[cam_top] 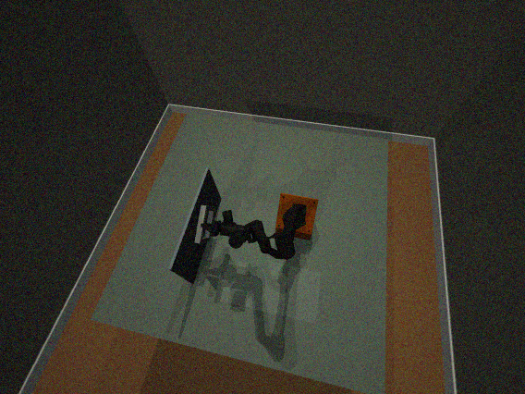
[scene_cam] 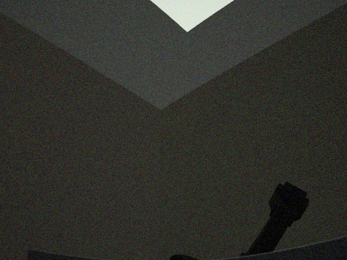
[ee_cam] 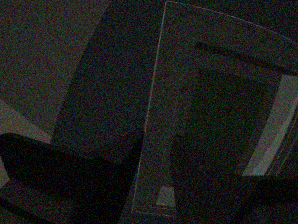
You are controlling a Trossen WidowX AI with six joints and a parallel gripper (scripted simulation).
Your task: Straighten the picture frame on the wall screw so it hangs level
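The picture frame is 5 cm below my gripper tip, 2 cm to the right of it and 1 cm ahead of it. Round my gripper tip: wall panel: 7 cm below, 2 cm ahead, 1 cm to the right.
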